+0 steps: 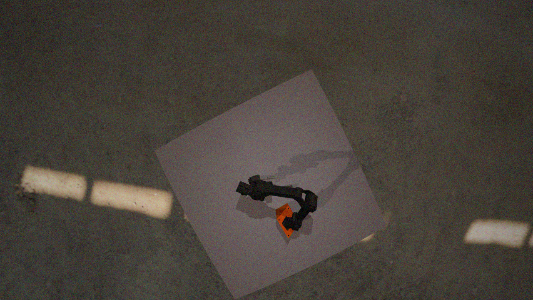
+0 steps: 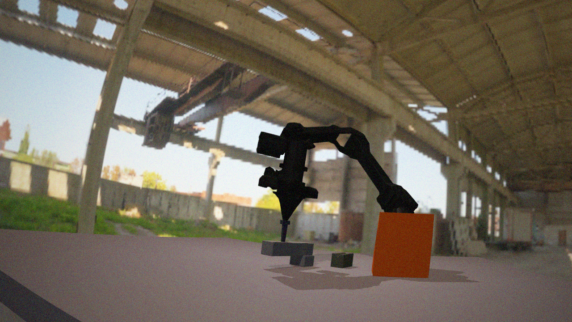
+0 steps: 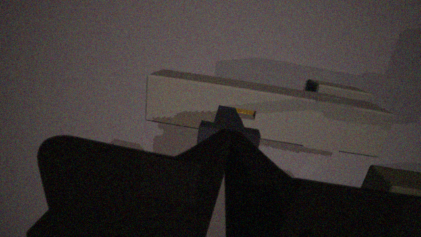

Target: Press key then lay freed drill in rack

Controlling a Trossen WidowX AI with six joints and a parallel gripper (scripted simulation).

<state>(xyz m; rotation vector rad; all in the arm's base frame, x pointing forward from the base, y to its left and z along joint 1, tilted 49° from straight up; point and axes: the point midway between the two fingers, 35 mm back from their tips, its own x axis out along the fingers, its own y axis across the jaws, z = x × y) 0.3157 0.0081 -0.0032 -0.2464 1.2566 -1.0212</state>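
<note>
My gripper tip is now 30 mm above the black key. From my gripper tip the other things lie so: rack: 160 mm behind, 140 mm to the right, 110 mm below; grey fixture block: 80 mm below, 30 mm to the right, 20 mm behind; yellow drill: 80 mm below, 40 mm to the right, 30 mm behind.
</note>
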